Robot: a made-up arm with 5 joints. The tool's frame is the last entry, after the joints.
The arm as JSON. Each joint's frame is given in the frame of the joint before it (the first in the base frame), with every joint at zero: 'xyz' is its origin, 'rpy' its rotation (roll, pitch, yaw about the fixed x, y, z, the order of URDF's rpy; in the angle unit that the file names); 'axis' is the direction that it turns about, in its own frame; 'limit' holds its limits. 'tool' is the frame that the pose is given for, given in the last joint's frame.
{
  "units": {
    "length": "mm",
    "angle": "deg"
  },
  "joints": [
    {
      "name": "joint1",
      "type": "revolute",
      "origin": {
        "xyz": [
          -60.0,
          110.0,
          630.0
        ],
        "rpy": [
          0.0,
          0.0,
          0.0
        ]
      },
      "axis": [
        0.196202,
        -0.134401,
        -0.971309
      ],
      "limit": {
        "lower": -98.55,
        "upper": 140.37
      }
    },
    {
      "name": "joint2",
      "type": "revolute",
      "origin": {
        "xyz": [
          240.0,
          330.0,
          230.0
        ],
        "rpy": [
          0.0,
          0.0,
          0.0
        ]
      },
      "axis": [
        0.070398,
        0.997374,
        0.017
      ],
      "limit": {
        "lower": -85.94,
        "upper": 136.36
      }
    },
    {
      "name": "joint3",
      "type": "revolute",
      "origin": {
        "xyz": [
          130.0,
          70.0,
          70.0
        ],
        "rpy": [
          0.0,
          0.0,
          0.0
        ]
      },
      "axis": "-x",
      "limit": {
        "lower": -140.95,
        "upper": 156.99
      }
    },
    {
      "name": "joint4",
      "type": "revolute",
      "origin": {
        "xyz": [
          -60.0,
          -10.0,
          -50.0
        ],
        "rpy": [
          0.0,
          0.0,
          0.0
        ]
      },
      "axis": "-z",
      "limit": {
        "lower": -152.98,
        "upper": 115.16
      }
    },
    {
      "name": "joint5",
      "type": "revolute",
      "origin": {
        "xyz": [
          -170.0,
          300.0,
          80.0
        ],
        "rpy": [
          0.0,
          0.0,
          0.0
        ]
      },
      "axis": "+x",
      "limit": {
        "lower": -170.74,
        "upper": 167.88
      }
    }
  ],
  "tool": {
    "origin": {
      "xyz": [
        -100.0,
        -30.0,
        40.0
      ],
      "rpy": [
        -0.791,
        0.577,
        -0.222
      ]
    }
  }
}
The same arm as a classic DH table. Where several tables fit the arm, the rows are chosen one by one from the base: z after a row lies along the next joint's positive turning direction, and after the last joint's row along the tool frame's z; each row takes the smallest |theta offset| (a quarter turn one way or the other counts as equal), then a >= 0, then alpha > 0; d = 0 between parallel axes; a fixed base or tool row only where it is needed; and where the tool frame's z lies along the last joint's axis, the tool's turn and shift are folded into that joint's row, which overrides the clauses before.
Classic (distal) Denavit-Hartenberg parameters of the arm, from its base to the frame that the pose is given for. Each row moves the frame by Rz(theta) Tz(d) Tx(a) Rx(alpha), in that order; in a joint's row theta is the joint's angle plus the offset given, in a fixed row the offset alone. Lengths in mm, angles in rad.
base (fixed): a 56.8; alpha 2.9015; d 173.9; theta_offset 0.9702
joint1: a 257.9; alpha 1.708; d -645.6; theta_offset 1.0568
joint2: a 68.8; alpha 1.6413; d 397.2; theta_offset -1.361
joint3: a 10; alpha 1.5708; d -65; theta_offset -1.5538
joint4: a -300; alpha 1.5708; d -30; theta_offset 0
joint5: a 30.5; alpha 1.5607; d -270.4; theta_offset -0.0138
tool (fixed): a 0; alpha 0; d 39.6; theta_offset 1.5671
Joint limits (rad, base to tool): -1.72..2.4499 -1.4999..2.3799 -2.46..2.74 -2.67..2.0099 -2.98..2.9301

